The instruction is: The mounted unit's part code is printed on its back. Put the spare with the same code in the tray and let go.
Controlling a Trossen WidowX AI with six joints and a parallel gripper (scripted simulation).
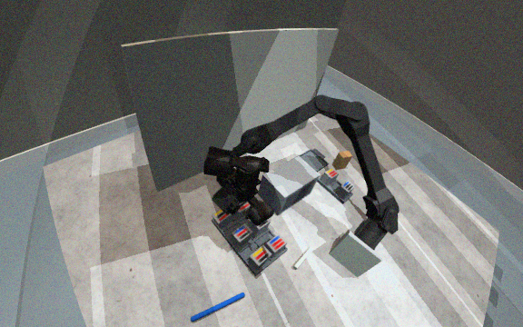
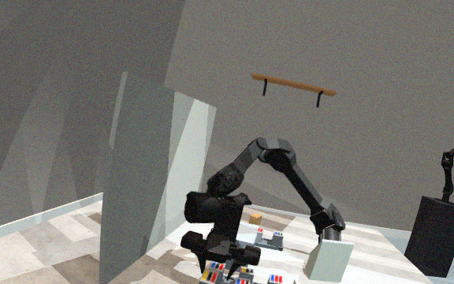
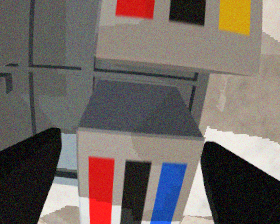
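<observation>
The grey spare lies 2 cm above my gripper tip. Also, from my gripper tip: blue stick 20 cm to the left, 18 cm behind, 1 cm below; then grey box 16 cm to the right, 3 cm above, 2 cm behind; then grey panel 21 cm ahead, 21 cm above, 18 cm to the right.
</observation>
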